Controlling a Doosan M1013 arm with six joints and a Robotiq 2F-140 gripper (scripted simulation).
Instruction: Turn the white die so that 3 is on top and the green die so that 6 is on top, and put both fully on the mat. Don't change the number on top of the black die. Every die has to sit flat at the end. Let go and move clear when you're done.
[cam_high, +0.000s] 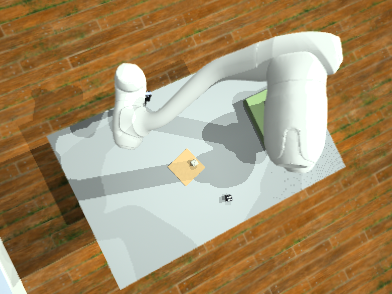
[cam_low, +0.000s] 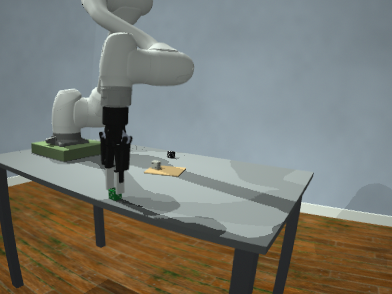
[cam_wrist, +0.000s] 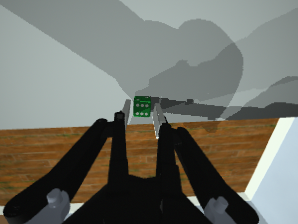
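My gripper is now 40 mm above the green die. Also, from my hand: white die (160 mm behind, 370 mm to the left, 40 mm below); then black die (270 mm behind, 610 mm to the left, 40 mm below); then tan mat (120 mm behind, 380 mm to the left, 50 mm below).
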